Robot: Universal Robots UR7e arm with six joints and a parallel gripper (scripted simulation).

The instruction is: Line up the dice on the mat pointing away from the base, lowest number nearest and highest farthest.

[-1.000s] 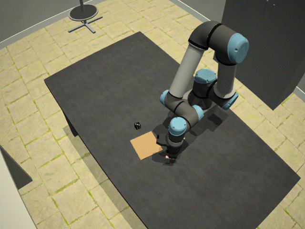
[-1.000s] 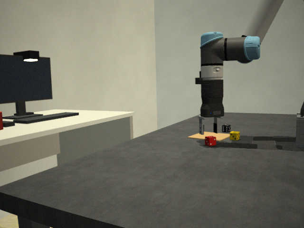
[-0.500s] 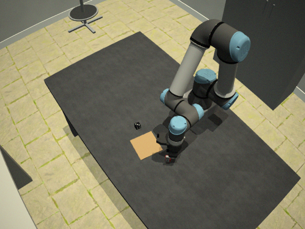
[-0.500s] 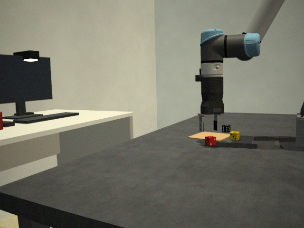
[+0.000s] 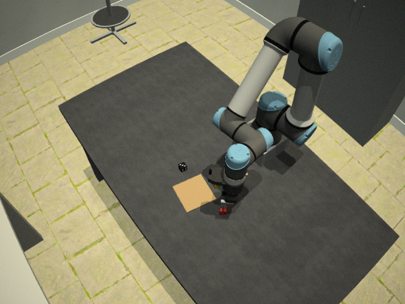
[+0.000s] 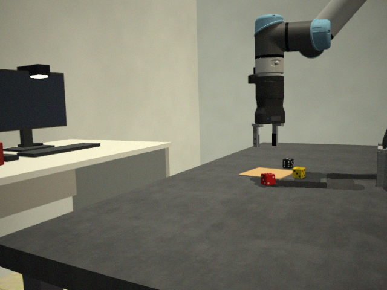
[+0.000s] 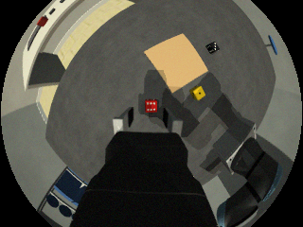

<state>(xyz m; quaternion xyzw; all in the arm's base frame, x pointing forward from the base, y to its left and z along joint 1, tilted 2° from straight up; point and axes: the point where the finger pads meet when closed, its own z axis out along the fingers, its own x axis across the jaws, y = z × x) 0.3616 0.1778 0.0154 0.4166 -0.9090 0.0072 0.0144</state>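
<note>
My hand is 13 cm to the left of the yellow die, 11 cm above it and 6 cm past it. The rest, counted from my hand: tan mat 14 cm to the right, 12 cm below, 5 cm ahead; then black die 28 cm to the right, 11 cm below, 2 cm ahead; then red die 11 cm below, 1 cm behind.
</note>
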